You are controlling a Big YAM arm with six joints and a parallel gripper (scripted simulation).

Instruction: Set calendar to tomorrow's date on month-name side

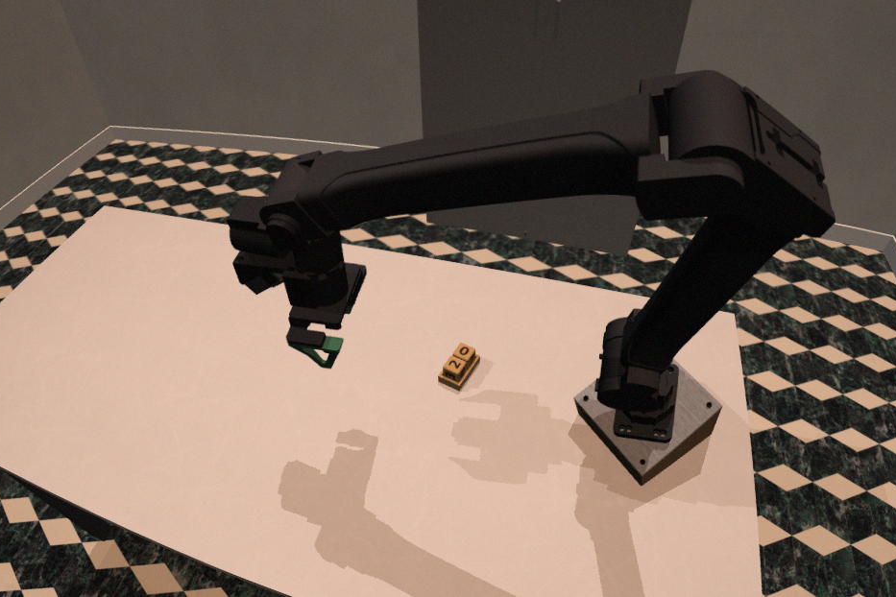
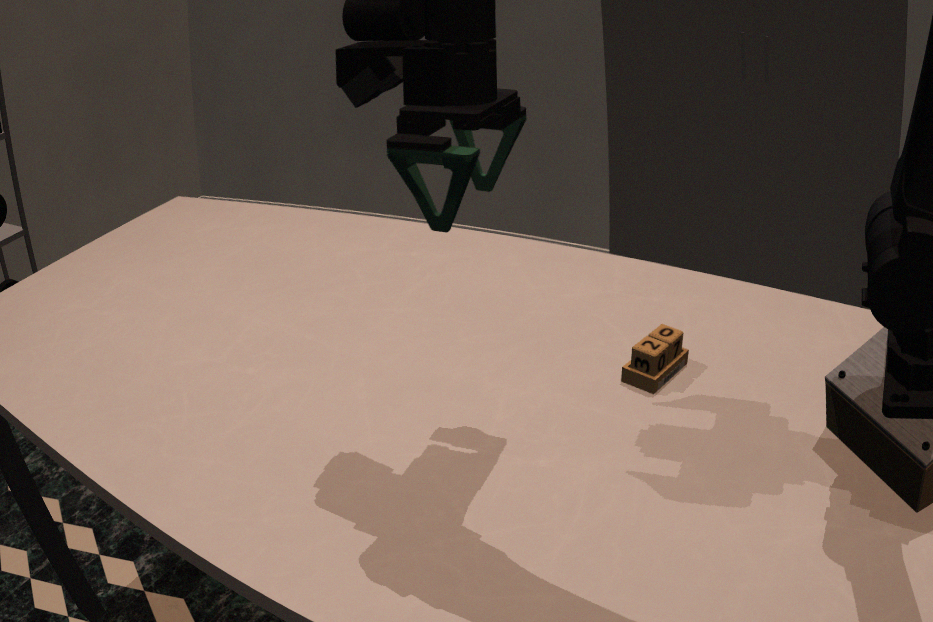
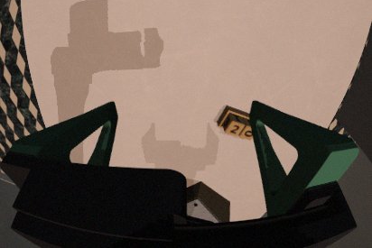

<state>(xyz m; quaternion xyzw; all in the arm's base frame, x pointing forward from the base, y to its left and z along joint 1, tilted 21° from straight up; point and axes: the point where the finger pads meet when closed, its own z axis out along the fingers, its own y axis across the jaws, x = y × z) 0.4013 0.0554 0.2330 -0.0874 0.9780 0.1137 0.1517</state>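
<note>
My hand is 20 cm above the tray, 15 cm to the left of it and 13 cm past it.
</note>
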